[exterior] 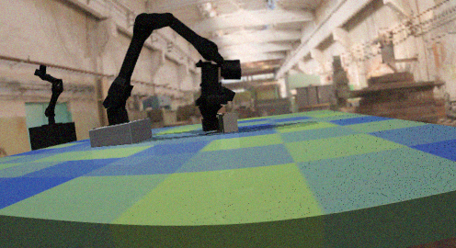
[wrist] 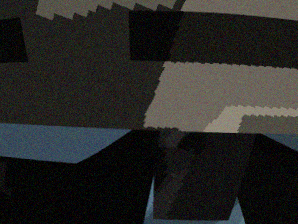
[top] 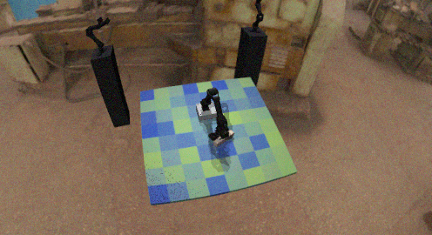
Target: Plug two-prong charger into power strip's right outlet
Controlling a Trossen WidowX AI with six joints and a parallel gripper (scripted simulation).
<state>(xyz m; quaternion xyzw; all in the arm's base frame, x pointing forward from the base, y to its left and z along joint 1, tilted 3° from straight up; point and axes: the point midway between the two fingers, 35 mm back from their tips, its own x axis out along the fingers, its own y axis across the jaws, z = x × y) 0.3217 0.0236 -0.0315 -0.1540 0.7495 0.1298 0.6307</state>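
My gripper tip is now 2 cm short of the black two-prong charger, 1 cm to the right of it and 1 cm below it.
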